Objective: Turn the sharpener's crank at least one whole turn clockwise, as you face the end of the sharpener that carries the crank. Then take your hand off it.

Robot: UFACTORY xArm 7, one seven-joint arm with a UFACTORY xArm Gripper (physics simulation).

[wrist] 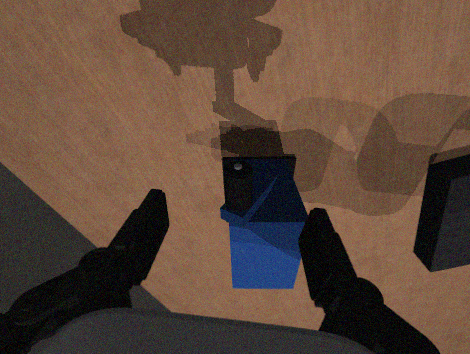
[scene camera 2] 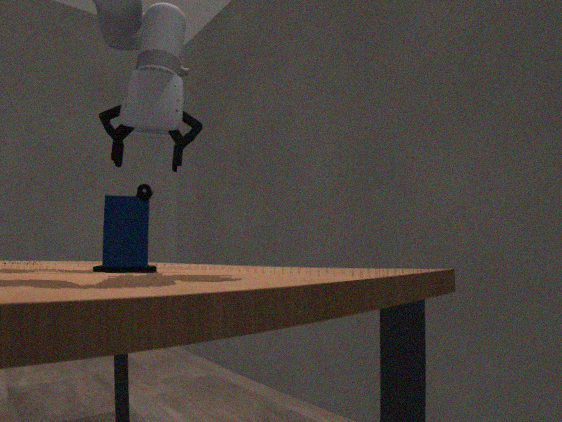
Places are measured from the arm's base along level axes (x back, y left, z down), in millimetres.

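Pixels of known places: gripper, fingertip midpoint: (wrist: 235, 215) (scene camera 2: 146, 167).
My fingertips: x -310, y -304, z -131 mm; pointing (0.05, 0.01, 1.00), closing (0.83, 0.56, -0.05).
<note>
Ahead of a thing's pixels: the offset from my fingertips to its top centre. "*": to the spot under its first point.
The blue sharpener (scene camera 2: 125, 232) (wrist: 265, 265) stands upright on its dark base @(* dx +3, dy +55, dz +165 mm) (scene camera 2: 125, 269). Its crank's black knob @(* dx +6, dy -10, dz +43 mm) (scene camera 2: 144, 192) (wrist: 238, 187) is at the top right corner of the body in the scene view. In the wrist view the knob points toward the camera, with a grey dot on its end, and part of a blue crank arm shows beside it. My gripper (scene camera 2: 146, 167) (wrist: 235, 215) is wide open and empty. In the scene view its fingertips are above the knob, one to each side and apart from it. The right finger overlaps the sharpener's edge in the wrist view.
The wooden table (scene camera 2: 250, 315) (wrist: 75, 100) carries the sharpener, and its right corner shows in the scene view. A dark box-shaped object (wrist: 450, 215) is at the right edge of the wrist view. Shadows of the arm and gripper fall across the table top.
</note>
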